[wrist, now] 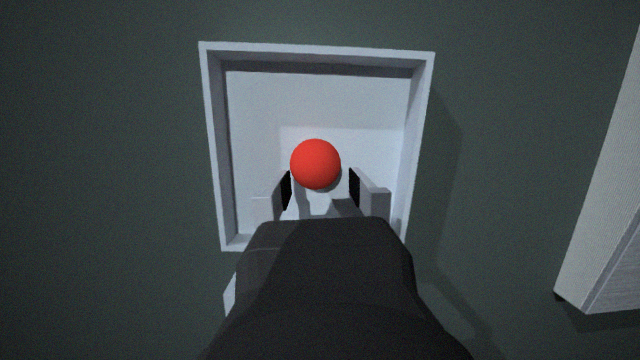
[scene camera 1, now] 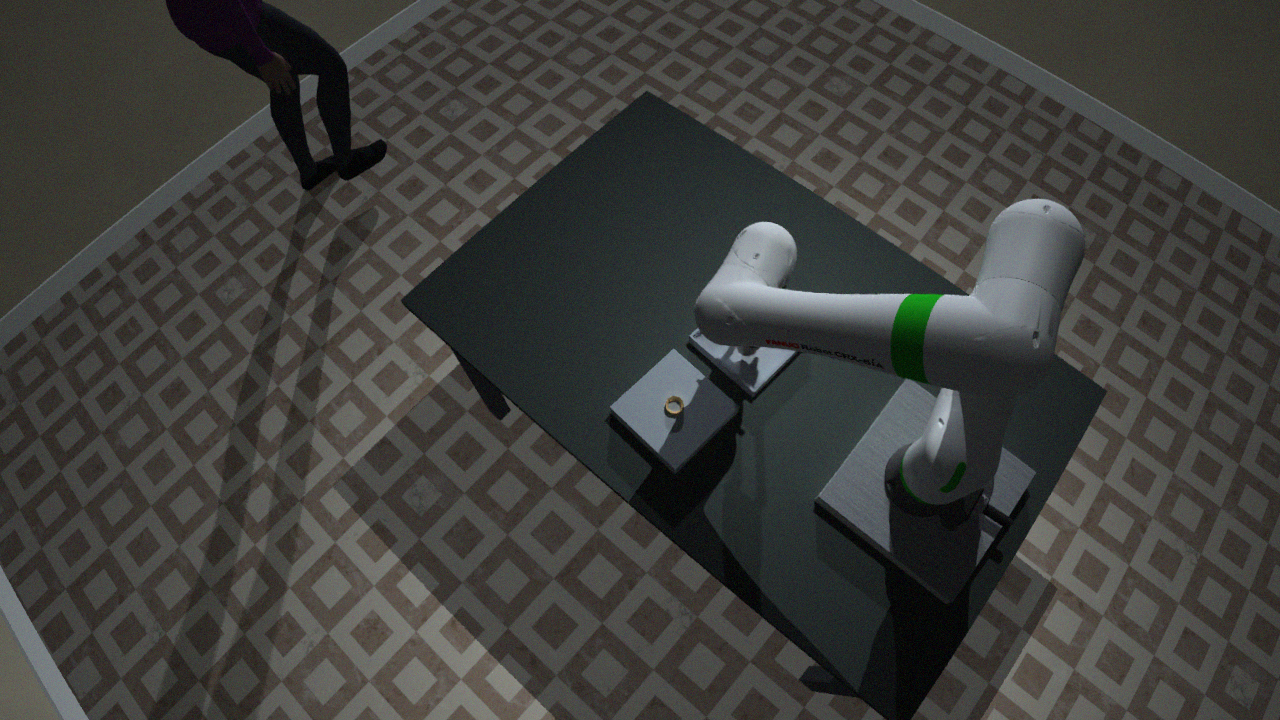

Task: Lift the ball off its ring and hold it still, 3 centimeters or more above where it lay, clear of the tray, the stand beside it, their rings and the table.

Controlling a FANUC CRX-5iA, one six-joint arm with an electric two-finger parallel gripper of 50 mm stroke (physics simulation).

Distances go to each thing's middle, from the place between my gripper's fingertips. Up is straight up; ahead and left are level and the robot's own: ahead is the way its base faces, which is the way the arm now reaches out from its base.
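My gripper is 1 cm to the left of the red ball (wrist: pixel 315 164) and 1 cm above it. Counted from my hand: grey stand (scene camera 1: pixel 674 410), 22 cm to the left, 4 cm ahead, 2 cm below; light grey tray (scene camera 1: pixel 751 369), 1 cm to the right, 3 cm below. Going by their middles, the grey stand is the farthest from my gripper of the things named here.
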